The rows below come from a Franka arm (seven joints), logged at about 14 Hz.
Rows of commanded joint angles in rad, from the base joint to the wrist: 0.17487, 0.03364, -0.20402, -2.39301, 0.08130, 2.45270, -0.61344; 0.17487, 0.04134, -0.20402, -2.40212, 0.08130, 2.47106, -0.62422; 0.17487, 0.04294, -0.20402, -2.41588, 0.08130, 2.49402, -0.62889; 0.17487, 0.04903, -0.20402, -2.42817, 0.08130, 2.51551, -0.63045; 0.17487, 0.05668, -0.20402, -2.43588, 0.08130, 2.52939, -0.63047; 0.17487, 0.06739, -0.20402, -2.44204, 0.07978, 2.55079, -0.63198; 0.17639, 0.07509, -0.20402, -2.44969, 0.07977, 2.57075, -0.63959; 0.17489, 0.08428, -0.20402, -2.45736, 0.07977, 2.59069, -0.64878; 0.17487, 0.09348, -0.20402, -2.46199, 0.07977, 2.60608, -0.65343; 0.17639, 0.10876, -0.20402, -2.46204, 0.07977, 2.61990, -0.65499; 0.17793, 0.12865, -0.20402, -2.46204, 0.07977, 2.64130, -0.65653; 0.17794, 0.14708, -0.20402, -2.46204, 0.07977, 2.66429, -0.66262; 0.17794, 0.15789, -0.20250, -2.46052, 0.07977, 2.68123, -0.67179; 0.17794, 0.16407, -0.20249, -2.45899, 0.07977, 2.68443, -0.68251; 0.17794, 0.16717, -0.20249, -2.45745, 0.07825, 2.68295, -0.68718; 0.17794, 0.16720, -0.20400, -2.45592, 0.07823, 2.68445, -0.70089
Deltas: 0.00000, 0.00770, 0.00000, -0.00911, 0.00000, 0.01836, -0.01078; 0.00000, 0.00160, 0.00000, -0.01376, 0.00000, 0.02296, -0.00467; 0.00000, 0.00609, 0.00000, -0.01229, 0.00000, 0.02149, -0.00156; 0.00000, 0.00765, 0.00000, -0.00771, 0.00000, 0.01388, -0.00002; 0.00000, 0.01071, 0.00000, -0.00616, -0.00152, 0.02140, -0.00151; 0.00152, 0.00770, 0.00000, -0.00765, -0.00001, 0.01996, -0.00761; -0.00150, 0.00919, 0.00000, -0.00767, 0.00000, 0.01994, -0.00919; -0.00002, 0.00920, 0.00000, -0.00463, 0.00000, 0.01539, -0.00465; 0.00152, 0.01528, 0.00000, -0.00005, 0.00000, 0.01382, -0.00156; 0.00154, 0.01989, 0.00000, 0.00000, 0.00000, 0.02140, -0.00154; 0.00001, 0.01843, 0.00000, 0.00000, 0.00000, 0.02299, -0.00609; 0.00000, 0.01081, 0.00152, 0.00152, 0.00000, 0.01694, -0.00917; 0.00000, 0.00618, 0.00001, 0.00153, 0.00000, 0.00320, -0.01072; 0.00000, 0.00310, 0.00000, 0.00154, -0.00152, -0.00148, -0.00467; 0.00000, 0.00003, -0.00151, 0.00153, -0.00002, 0.00150, -0.01371
